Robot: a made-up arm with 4 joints. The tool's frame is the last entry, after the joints. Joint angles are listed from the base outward.
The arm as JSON. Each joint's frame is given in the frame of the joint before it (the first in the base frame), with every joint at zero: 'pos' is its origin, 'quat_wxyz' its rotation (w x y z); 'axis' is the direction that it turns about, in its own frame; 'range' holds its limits. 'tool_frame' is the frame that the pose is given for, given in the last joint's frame.
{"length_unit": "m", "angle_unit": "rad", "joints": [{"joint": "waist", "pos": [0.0, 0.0, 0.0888], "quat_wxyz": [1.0, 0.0, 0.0, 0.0], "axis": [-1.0, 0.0, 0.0], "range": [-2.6, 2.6]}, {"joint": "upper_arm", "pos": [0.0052, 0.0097, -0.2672], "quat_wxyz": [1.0, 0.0, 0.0, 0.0], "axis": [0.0, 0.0, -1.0], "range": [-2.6, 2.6]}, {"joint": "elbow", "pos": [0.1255, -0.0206, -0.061], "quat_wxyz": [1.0, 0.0, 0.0, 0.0], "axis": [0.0, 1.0, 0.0], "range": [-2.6, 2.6]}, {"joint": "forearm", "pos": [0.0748, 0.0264, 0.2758], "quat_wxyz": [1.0, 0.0, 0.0, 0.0], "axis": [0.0, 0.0, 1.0], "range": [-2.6, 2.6]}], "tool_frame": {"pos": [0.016, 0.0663, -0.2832], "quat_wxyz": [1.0, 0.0, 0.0, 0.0]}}
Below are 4 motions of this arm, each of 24 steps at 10 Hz.
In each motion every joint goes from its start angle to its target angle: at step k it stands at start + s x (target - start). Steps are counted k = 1, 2, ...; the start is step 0. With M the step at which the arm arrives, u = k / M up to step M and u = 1 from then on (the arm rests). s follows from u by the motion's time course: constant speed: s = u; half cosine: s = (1 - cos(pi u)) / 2; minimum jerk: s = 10 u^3 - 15 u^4 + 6 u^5.
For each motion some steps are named. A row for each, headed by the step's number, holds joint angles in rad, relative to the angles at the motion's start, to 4 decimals.
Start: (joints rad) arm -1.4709 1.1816 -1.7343 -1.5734
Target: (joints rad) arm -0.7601 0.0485 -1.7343 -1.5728
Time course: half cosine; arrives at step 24
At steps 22, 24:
22: 0.6987 -1.1138 0.0000 0.0006
24: 0.7108 -1.1331 0.0000 0.0006

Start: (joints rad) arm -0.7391 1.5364 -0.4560 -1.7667
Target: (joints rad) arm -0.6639 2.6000 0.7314 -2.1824
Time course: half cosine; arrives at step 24
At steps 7, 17, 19, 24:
7: 0.0147 0.2081 0.2323 -0.0813
17: 0.0605 0.8555 0.9551 -0.3344
19: 0.0674 0.9537 1.0647 -0.3727
24: 0.0752 1.0636 1.1874 -0.4157

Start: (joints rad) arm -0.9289 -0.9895 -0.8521 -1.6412
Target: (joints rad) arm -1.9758 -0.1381 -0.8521 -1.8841
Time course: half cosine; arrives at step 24
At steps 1, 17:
1: -0.0045 0.0036 0.0000 -0.0010
17: -0.8421 0.6848 0.0000 -0.1954

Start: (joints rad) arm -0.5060 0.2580 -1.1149 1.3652
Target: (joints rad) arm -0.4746 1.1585 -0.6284 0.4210
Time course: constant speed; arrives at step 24
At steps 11, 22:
11: 0.0144 0.4127 0.2230 -0.4328
22: 0.0288 0.8255 0.4460 -0.8655

